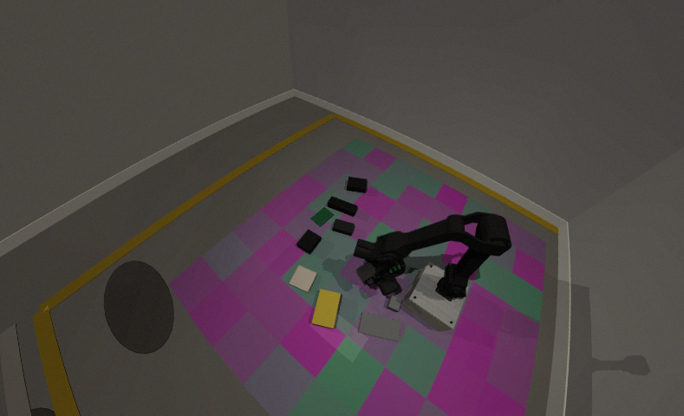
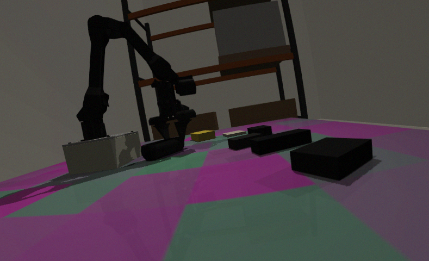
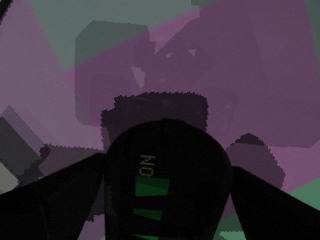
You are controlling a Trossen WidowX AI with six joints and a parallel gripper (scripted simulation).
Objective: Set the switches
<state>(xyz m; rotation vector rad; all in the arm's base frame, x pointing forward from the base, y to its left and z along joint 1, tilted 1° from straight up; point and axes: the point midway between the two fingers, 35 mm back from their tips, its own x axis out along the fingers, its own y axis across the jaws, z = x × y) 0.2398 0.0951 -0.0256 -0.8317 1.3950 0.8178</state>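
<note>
Right now the small grey piece is 120 mm behind my gripper tip, 40 mm to the left of it and 20 mm below it. From my gripper tip the other things lie so: yellow block 210 mm to the left, 60 mm ahead, 10 mm below; then grey plate 140 mm to the left, 120 mm behind, 30 mm below; then cream plate 210 mm ahead, 180 mm to the left, 30 mm below.
</note>
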